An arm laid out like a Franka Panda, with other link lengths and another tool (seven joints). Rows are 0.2 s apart.
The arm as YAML. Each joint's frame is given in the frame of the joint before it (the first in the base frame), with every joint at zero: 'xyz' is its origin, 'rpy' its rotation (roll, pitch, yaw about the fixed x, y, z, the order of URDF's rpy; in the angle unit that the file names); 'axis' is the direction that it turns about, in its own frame. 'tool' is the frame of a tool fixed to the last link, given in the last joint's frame.
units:
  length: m
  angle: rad
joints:
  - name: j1
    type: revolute
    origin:
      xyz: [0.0, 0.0, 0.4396]
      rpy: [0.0, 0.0, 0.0]
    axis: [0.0, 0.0, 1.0]
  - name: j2
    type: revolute
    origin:
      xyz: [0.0, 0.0, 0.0]
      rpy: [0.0, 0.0, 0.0]
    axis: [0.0, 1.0, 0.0]
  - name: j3
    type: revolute
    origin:
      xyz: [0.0, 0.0, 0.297]
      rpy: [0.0, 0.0, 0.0]
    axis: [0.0, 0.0, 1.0]
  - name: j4
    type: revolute
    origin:
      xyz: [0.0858, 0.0, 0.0]
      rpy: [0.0, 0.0, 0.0]
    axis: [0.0, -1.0, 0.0]
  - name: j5
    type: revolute
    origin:
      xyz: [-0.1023, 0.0, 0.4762]
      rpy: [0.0, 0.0, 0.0]
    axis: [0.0, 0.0, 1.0]
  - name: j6
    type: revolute
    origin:
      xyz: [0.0, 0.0, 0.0]
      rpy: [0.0, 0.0, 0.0]
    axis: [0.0, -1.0, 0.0]
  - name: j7
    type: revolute
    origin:
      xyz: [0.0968, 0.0, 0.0]
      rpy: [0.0, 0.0, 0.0]
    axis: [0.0, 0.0, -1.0]
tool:
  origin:
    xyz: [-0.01, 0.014, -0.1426]
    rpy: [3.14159, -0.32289, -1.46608]
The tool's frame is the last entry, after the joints.
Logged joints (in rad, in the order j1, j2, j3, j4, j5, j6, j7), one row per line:
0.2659 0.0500 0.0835 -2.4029 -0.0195 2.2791 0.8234
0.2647 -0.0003 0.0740 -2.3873 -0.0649 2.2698 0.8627
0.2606 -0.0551 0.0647 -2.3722 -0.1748 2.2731 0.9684
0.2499 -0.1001 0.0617 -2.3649 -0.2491 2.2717 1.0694
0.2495 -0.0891 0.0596 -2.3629 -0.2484 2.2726 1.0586
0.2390 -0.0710 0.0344 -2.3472 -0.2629 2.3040 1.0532
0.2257 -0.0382 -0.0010 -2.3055 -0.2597 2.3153 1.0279
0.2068 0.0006 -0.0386 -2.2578 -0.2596 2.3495 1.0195
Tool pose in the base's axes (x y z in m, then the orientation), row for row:
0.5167 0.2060 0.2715 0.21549 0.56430 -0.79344 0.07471
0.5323 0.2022 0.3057 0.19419 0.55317 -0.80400 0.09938
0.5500 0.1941 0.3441 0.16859 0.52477 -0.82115 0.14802
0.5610 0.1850 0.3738 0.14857 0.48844 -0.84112 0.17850
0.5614 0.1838 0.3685 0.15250 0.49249 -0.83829 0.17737
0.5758 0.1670 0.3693 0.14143 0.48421 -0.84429 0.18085
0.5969 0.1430 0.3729 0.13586 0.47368 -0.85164 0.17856
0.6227 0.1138 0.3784 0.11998 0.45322 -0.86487 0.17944
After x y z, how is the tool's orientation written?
As a quaternion, w x y z.
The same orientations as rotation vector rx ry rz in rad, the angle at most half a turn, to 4 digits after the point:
1.5644 -2.1997 0.2071
1.5511 -2.2545 0.2787
1.4922 -2.3349 0.4209
1.4044 -2.4184 0.5132
1.4129 -2.4050 0.5089
1.3978 -2.4373 0.5221
1.3717 -2.4662 0.5171
1.3244 -2.5273 0.5244

